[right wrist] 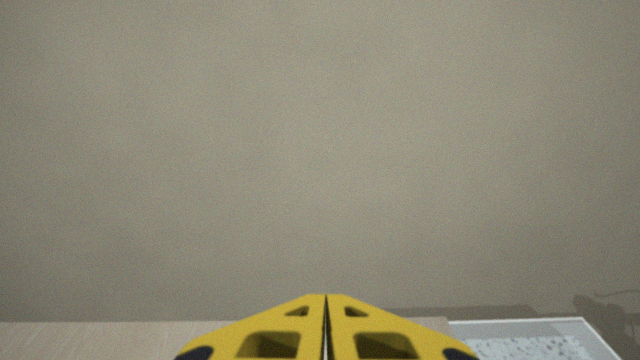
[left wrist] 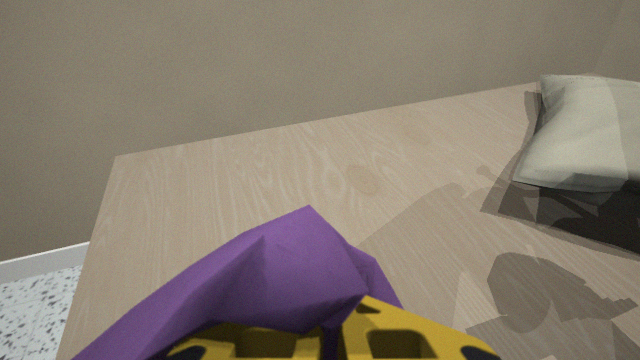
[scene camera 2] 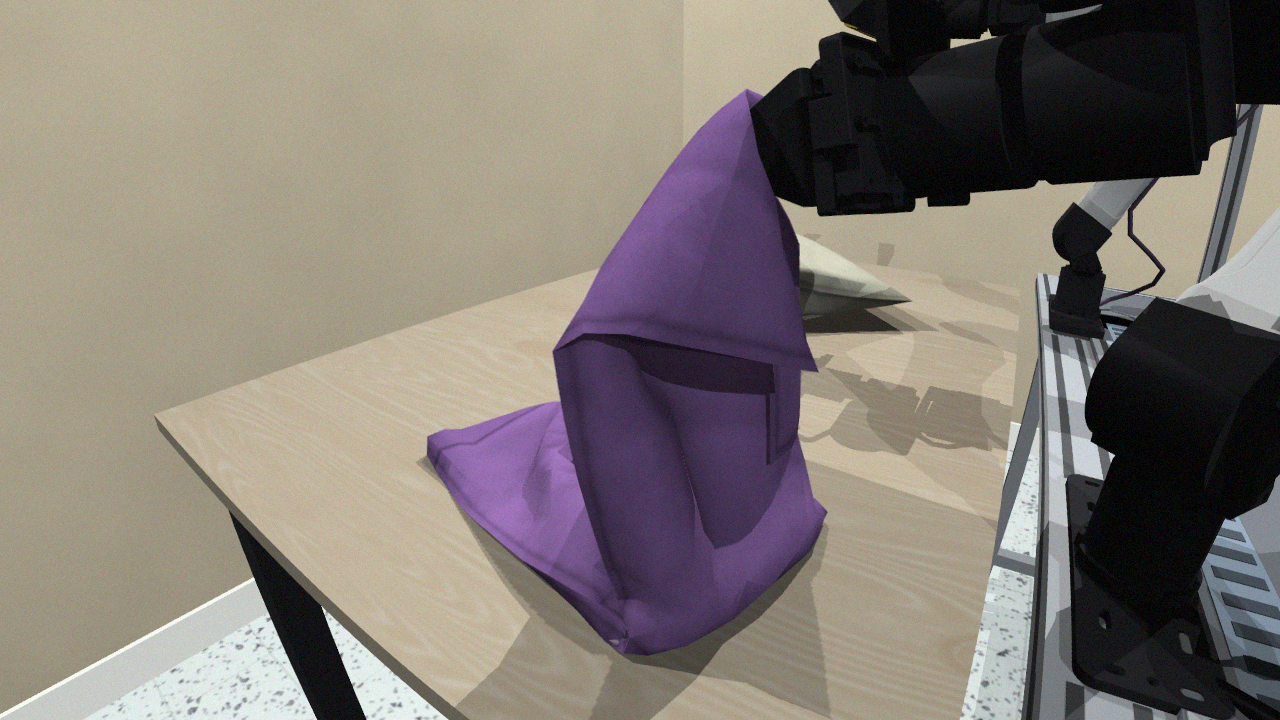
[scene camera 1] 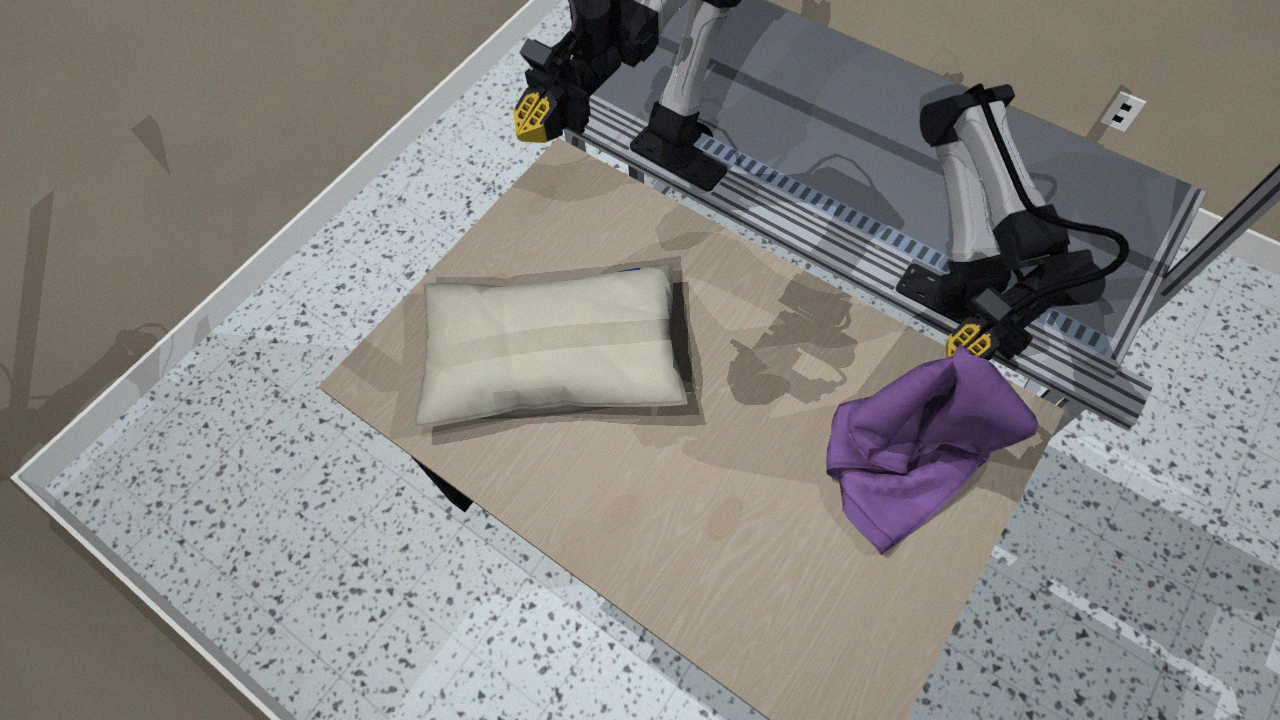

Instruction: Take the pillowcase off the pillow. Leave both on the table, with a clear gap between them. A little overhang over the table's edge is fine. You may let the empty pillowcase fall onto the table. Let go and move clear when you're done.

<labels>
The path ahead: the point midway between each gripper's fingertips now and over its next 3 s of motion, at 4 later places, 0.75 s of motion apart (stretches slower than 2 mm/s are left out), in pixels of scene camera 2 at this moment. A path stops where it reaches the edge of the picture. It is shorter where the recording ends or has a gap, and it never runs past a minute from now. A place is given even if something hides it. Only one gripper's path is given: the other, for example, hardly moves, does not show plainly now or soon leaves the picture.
My left gripper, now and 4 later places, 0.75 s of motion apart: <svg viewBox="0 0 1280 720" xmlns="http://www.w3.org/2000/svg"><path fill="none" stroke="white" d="M747 160L799 218L825 275L846 327L833 327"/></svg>
</labels>
